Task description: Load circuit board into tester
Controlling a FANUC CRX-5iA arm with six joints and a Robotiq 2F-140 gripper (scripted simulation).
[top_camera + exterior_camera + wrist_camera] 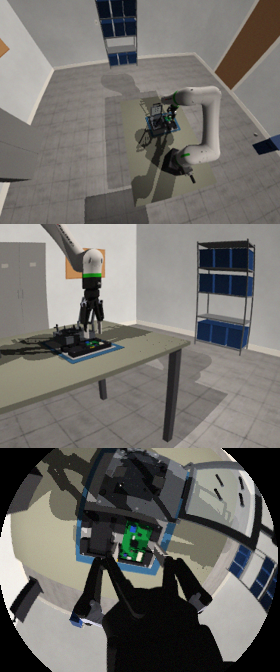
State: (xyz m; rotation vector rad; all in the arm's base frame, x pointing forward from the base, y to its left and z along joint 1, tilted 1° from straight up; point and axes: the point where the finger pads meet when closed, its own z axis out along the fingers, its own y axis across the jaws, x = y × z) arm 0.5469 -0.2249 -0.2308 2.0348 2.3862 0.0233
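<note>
Now: hand 7 cm above the green circuit board. From my hand the other things lie so: tester lid (9 cm ahead, 17 cm to the left, 10 cm above); tester plate (3 cm behind, 18 cm to the left, 2 cm below).
</note>
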